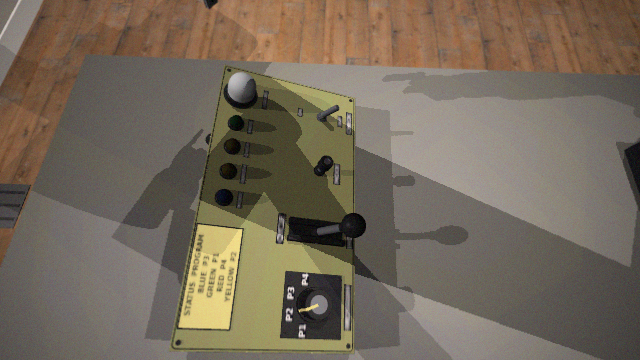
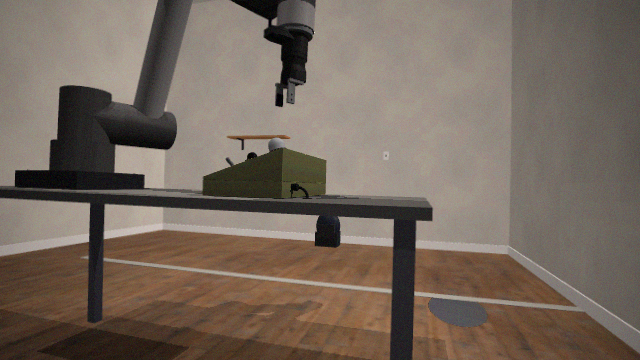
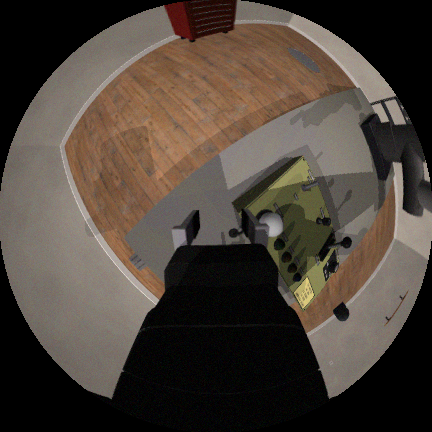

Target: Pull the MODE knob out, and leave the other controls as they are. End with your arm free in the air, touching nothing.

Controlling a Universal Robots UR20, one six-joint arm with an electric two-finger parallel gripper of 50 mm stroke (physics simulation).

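Places are measured from the arm's base along level axes (x left, y up, z ahead), in millimetres.
Pixels of known places: gripper, between the fingertips: [image 2: 284,104] [image 3: 220,217]; arm's base, origin of its link: [image 3: 382,141].
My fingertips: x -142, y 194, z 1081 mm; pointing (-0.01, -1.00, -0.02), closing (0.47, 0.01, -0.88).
Observation:
Ahead of a thing's pixels: the offset from my fingertips to its top centre. "spot": to the spot under its first point.
The olive control panel [image 1: 260,300] [image 2: 250,175] [image 3: 302,230] stands on the table with a sloped face. A small black knob on a short stem @[spot: dz -246, dx +211, dy -135 mm] [image 1: 323,165] [image 3: 324,221] sits between the toggle switch @[dz -238, dx +82, dy -138 mm] [image 1: 328,113] [image 3: 310,186] and the ball-ended lever @[dz -311, dx +315, dy -99 mm] [image 1: 353,225] [image 3: 346,242]. The small label plates are too blurred to read, so MODE cannot be confirmed. The rotary selector @[dz -271, dx +440, dy -141 mm] [image 1: 318,304] points between P2 and P3. My gripper [image 2: 285,104] [image 3: 220,217] is open and empty, high in the air above the panel's tall back side, touching nothing.
A white dome @[spot: dz -82, dx +107, dy -84 mm] [image 1: 242,87] [image 2: 276,145] [image 3: 270,224] rises at the panel's high edge, beside a row of coloured lamps @[spot: dz -86, dx +212, dy -110 mm] [image 1: 232,146] [image 3: 286,257]. A yellow status card @[dz -108, dx +425, dy -115 mm] [image 1: 210,277] [image 3: 304,293] lies on the face. A black cable @[spot: dz +4, dx +122, dy -236 mm] [image 2: 302,189] leaves the panel's back side.

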